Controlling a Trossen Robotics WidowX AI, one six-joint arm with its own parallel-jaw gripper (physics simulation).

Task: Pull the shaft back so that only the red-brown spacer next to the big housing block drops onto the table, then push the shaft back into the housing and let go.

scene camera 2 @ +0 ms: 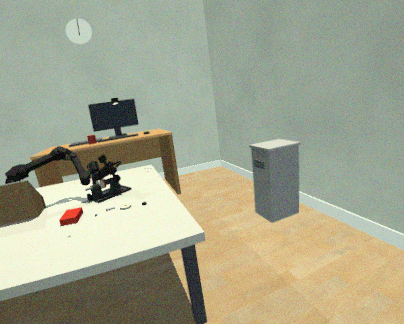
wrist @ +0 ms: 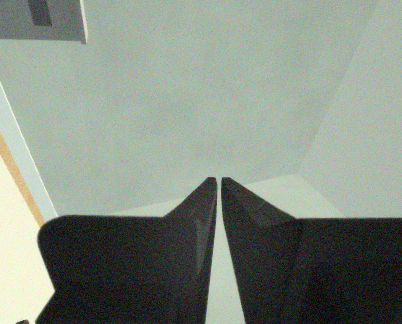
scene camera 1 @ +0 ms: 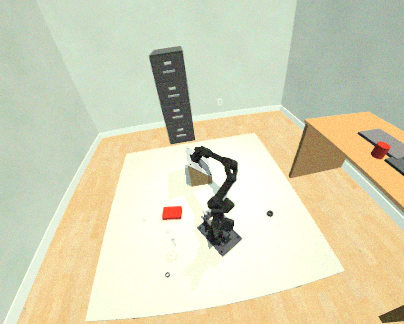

Scene:
My gripper [wrist: 218, 185] is shut and touches a red-brown spacer.

